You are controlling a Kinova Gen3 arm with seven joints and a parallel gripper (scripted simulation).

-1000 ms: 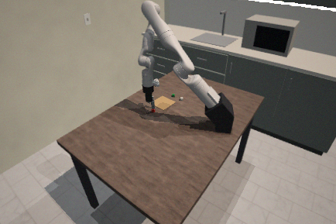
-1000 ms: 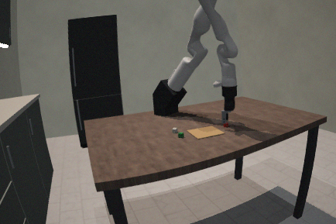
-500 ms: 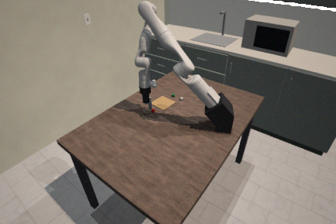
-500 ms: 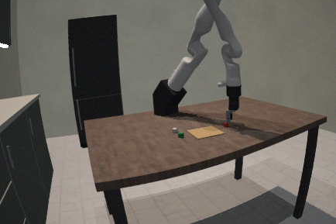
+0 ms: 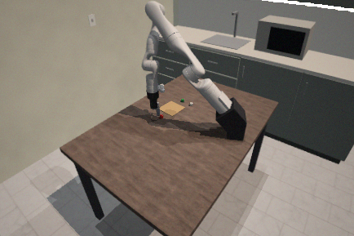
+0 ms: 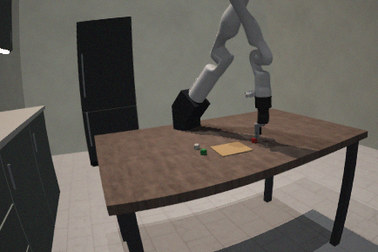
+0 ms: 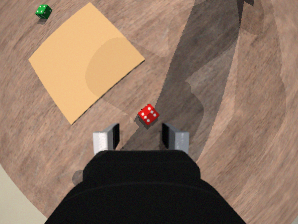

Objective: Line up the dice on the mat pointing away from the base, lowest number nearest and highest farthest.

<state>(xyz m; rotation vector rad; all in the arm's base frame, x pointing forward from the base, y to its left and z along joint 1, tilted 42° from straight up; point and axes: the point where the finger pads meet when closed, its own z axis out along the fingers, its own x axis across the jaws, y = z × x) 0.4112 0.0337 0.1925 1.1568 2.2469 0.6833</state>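
The red die is 40 mm below my hand, 20 mm behind it and 10 mm to the right of it. The rest, counted from my hand: green die 260 mm to the right, 40 mm below, 40 mm behind; then white die 250 mm to the right, 120 mm behind, 40 mm below; then tan mat 140 mm to the right, 50 mm below, 20 mm behind.
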